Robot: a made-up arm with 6 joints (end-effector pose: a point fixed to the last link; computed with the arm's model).
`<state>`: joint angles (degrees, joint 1 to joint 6).
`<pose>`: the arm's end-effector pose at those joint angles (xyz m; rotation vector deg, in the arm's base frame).
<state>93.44 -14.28 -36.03 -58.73 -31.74 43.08</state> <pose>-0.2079 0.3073 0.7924 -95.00 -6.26 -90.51</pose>
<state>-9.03 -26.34 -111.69 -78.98 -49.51 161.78</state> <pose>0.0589 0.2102 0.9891 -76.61 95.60 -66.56</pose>
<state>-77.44 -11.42 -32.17 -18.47 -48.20 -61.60</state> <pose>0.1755 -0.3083 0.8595 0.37 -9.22 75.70</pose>
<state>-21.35 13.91 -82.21 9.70 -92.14 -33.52</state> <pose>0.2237 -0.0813 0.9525 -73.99 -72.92 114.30</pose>
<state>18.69 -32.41 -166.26 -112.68 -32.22 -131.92</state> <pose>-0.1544 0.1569 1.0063 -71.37 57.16 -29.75</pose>
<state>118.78 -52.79 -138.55 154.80 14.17 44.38</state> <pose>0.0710 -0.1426 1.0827 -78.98 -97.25 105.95</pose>
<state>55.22 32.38 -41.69 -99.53 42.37 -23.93</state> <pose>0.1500 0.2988 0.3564 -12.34 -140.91 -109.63</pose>
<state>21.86 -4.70 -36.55 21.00 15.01 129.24</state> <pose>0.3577 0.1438 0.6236 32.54 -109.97 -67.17</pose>
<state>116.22 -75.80 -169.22 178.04 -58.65 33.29</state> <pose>0.0726 -0.2405 0.8542 80.98 93.77 -126.34</pose>
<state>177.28 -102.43 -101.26 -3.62 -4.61 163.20</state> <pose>0.5162 -0.0644 0.7644 -46.20 -98.17 140.52</pose>
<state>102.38 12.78 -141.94 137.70 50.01 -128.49</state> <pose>-0.1099 0.3385 1.0571 -44.47 41.98 -22.84</pose>
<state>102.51 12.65 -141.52 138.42 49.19 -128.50</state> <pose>-0.1091 0.3413 1.0552 -45.70 42.40 -22.87</pose>
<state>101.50 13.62 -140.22 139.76 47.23 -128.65</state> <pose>-0.1022 0.3625 1.0412 -49.24 43.30 -25.27</pose>
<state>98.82 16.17 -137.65 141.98 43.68 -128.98</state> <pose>-0.0832 0.4072 1.0067 -56.04 45.00 -31.17</pose>
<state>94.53 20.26 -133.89 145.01 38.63 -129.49</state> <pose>-0.0466 0.4656 0.9462 -65.92 47.70 -40.58</pose>
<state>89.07 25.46 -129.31 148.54 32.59 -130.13</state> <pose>0.0090 0.5182 0.8607 -77.92 51.42 -52.56</pose>
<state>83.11 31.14 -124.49 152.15 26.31 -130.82</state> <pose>0.0749 0.5466 0.7610 -90.71 55.87 -65.41</pose>
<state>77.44 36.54 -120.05 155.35 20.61 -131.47</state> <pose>0.1360 0.5460 0.6654 -102.78 60.39 -77.17</pose>
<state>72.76 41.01 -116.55 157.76 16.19 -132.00</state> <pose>0.1812 0.5276 0.5896 -112.68 64.23 -86.28</pose>
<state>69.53 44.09 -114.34 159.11 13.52 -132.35</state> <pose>0.2085 0.5076 0.5416 -119.14 66.82 -92.07</pose>
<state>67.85 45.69 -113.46 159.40 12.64 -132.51</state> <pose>0.2219 0.4968 0.5203 -121.74 67.97 -94.75</pose>
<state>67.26 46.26 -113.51 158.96 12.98 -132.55</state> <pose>0.2276 0.4951 0.5164 -121.55 68.07 -95.45</pose>
